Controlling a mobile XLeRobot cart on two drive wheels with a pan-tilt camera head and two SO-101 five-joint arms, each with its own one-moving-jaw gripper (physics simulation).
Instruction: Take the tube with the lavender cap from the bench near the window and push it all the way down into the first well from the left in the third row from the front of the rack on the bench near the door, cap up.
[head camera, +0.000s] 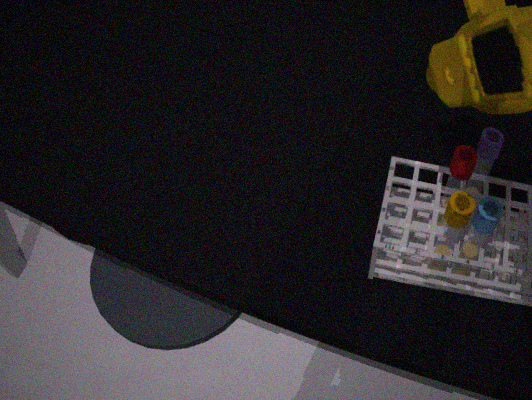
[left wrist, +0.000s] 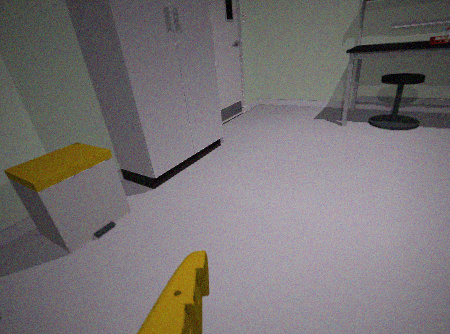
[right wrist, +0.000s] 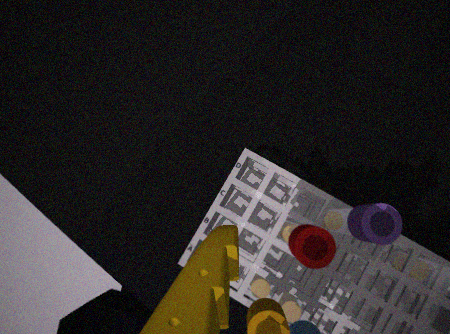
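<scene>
The tube with the lavender cap stands upright in the back row of a clear rack on a dark bench. My right gripper is open and empty; one notched jaw shows in the right wrist view, drawn over the rack's left end, with the lavender cap to its right. In the head view it is above the cap in the picture, apart from it. My left gripper is open, over the floor, with one jaw showing. The destination rack cannot be made out for certain.
Red, yellow and blue caps stand close to the lavender one. A round stool seat is at the bench edge. The left wrist view shows a cabinet, a yellow-topped bin and a far bench with a red item.
</scene>
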